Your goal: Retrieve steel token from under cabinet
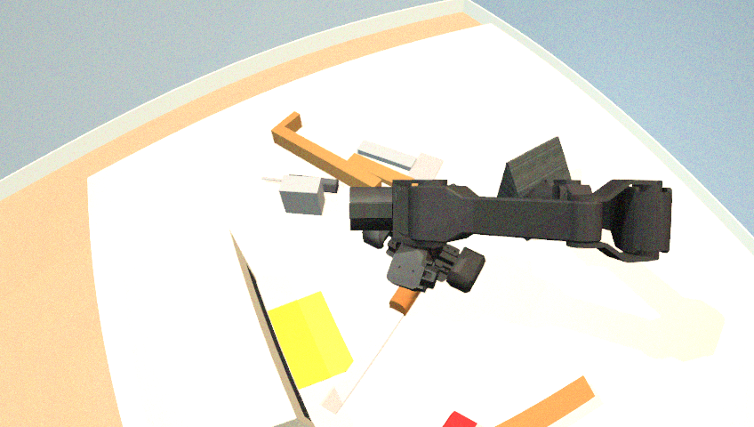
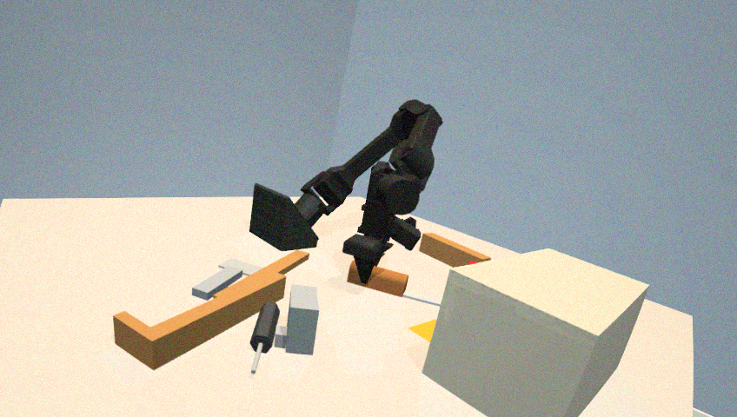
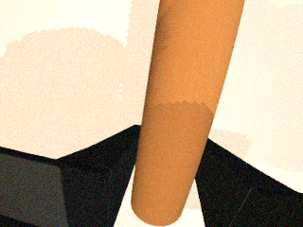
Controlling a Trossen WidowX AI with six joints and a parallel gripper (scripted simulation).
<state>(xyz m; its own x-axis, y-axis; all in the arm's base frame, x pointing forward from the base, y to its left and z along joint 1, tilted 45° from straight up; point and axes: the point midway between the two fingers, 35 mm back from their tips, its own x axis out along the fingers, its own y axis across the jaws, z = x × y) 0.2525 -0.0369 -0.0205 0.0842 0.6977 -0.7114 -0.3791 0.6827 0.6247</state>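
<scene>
My gripper tip is 150 mm to the left of the long orange bar and 110 mm past it. Round my gripper tip: red piece (250 mm to the left, 120 mm ahead, 10 mm above); then small grey cube (270 mm to the right, 70 mm ahead); then grey block (250 mm to the right, 80 mm ahead, 20 mm above).
</scene>
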